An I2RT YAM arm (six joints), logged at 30 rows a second.
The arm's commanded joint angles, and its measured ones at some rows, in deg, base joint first. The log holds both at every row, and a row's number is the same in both.
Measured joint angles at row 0:
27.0, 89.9, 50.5, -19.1, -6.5, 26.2
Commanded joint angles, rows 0 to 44:
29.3, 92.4, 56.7, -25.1, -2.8, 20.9
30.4, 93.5, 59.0, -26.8, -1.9, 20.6
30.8, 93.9, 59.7, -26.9, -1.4, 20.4
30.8, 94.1, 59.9, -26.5, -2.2, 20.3
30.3, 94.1, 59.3, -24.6, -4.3, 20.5
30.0, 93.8, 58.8, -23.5, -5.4, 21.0
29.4, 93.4, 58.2, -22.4, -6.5, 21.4
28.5, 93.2, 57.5, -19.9, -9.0, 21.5
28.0, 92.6, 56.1, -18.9, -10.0, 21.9
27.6, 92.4, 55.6, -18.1, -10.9, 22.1
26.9, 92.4, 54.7, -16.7, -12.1, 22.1
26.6, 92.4, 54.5, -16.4, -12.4, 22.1
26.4, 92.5, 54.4, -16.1, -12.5, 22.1
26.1, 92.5, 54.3, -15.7, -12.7, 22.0
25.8, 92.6, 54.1, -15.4, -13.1, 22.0
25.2, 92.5, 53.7, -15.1, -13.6, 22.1
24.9, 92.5, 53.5, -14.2, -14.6, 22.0
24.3, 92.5, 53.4, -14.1, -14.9, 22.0
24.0, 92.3, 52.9, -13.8, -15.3, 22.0
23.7, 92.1, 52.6, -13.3, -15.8, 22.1
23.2, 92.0, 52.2, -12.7, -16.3, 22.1
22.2, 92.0, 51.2, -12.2, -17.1, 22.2
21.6, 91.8, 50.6, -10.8, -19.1, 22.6
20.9, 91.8, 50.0, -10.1, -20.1, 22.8
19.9, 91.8, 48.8, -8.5, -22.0, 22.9
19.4, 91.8, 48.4, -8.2, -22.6, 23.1
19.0, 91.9, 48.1, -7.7, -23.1, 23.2
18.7, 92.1, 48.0, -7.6, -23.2, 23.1
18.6, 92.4, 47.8, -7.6, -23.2, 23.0
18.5, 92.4, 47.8, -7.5, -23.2, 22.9
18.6, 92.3, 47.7, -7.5, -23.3, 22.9
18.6, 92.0, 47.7, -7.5, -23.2, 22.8
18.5, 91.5, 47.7, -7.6, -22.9, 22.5
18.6, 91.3, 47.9, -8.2, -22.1, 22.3
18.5, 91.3, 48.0, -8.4, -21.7, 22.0
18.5, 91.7, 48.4, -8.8, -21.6, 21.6
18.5, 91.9, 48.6, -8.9, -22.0, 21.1
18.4, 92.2, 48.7, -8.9, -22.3, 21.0
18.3, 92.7, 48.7, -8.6, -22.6, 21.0
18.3, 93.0, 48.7, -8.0, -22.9, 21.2
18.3, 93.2, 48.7, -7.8, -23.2, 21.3
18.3, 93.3, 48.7, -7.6, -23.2, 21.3
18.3, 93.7, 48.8, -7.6, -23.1, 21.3
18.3, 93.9, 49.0, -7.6, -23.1, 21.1
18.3, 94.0, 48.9, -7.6, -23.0, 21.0
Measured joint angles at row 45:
18.5, 93.3, 48.1, -9.1, -22.2, 22.2
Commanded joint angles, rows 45 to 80:
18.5, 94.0, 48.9, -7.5, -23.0, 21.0
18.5, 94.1, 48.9, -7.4, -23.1, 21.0
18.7, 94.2, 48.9, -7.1, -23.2, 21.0
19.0, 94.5, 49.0, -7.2, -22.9, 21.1
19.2, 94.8, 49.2, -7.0, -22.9, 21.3
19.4, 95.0, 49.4, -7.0, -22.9, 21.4
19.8, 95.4, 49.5, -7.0, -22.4, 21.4
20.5, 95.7, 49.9, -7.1, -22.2, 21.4
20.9, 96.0, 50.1, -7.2, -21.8, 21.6
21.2, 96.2, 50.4, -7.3, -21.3, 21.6
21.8, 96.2, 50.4, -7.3, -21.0, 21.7
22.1, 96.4, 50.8, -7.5, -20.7, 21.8
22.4, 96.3, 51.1, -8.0, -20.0, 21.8
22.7, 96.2, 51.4, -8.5, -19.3, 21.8
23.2, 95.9, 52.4, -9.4, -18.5, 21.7
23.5, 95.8, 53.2, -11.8, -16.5, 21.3
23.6, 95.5, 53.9, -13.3, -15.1, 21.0
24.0, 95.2, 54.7, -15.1, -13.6, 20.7
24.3, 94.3, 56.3, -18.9, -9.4, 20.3
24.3, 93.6, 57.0, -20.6, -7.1, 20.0
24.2, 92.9, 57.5, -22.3, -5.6, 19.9
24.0, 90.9, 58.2, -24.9, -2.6, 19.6
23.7, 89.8, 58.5, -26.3, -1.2, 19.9
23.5, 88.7, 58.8, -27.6, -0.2, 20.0
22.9, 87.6, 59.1, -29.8, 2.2, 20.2
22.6, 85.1, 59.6, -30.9, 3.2, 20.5
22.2, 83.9, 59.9, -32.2, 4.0, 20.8
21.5, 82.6, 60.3, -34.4, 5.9, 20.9
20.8, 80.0, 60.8, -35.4, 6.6, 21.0
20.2, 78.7, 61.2, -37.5, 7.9, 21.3
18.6, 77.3, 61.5, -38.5, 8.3, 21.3
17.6, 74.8, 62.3, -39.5, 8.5, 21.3
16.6, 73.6, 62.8, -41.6, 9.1, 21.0
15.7, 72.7, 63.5, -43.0, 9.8, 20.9
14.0, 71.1, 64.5, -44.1, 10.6, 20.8
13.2, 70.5, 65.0, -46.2, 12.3, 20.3
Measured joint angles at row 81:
15.8, 74.2, 61.1, -39.6, 6.1, 20.9
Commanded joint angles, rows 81 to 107:
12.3, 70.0, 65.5, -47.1, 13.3, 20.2
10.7, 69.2, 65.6, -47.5, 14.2, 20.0
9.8, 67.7, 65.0, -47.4, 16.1, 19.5
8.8, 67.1, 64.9, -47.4, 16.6, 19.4
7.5, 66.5, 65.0, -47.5, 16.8, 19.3
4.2, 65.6, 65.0, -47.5, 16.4, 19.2
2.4, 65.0, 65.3, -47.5, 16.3, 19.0
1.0, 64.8, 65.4, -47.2, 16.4, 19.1
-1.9, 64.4, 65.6, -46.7, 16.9, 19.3
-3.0, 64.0, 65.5, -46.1, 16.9, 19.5
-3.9, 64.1, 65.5, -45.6, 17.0, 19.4
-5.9, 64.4, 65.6, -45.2, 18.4, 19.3
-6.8, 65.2, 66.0, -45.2, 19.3, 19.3
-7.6, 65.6, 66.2, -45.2, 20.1, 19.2
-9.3, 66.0, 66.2, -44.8, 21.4, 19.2
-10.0, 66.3, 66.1, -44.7, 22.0, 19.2
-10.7, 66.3, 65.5, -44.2, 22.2, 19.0
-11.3, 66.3, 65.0, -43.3, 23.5, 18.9
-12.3, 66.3, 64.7, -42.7, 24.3, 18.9
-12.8, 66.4, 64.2, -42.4, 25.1, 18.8
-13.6, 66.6, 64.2, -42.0, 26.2, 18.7
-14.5, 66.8, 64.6, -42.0, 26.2, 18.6
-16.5, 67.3, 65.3, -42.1, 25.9, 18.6
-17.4, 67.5, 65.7, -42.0, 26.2, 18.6
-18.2, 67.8, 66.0, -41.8, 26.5, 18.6
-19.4, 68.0, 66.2, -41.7, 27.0, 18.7
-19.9, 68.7, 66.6, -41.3, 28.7, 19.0
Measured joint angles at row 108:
-17.8, 67.8, 63.4, -44.6, 23.9, 19.4
